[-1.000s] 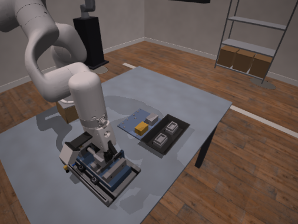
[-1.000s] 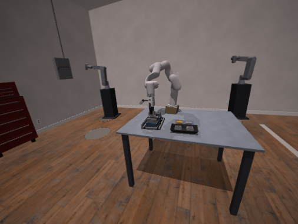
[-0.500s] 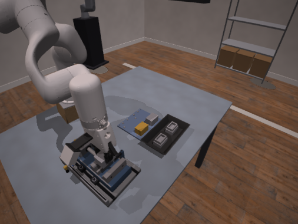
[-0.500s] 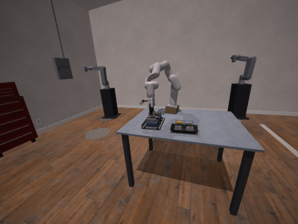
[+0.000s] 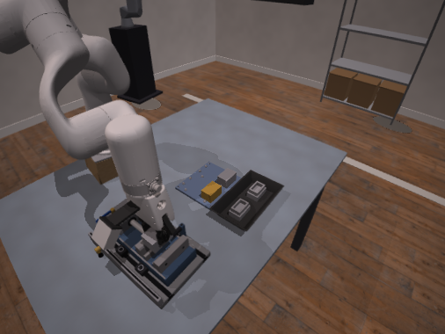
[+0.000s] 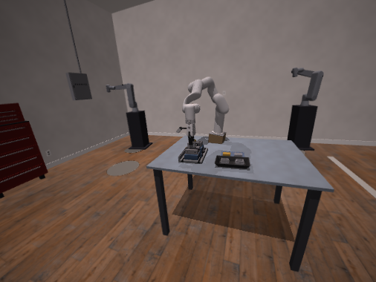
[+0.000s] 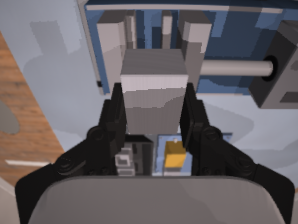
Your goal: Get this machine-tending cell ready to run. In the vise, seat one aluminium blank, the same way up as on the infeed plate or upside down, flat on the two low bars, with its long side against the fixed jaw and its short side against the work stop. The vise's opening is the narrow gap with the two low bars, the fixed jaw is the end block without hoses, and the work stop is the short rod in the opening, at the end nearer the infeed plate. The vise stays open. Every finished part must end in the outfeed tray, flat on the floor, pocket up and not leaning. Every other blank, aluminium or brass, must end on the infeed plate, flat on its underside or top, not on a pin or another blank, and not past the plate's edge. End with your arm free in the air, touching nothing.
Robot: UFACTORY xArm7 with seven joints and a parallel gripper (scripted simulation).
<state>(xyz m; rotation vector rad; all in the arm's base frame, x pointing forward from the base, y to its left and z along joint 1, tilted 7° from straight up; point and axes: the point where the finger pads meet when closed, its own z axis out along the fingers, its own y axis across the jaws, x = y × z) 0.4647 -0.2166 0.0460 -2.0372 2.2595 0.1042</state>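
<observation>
Right now my hand is 6 cm above the black work stop rod, 5 cm to the right of it and 1 cm short of it. From my hand the other things lie so: vise: 11 cm below, 7 cm behind, 1 cm to the left; then vise screw rod: 8 cm behind, 7 cm below, 2 cm to the left; then brass blank: 28 cm to the left, 13 cm below, 3 cm behind.
</observation>
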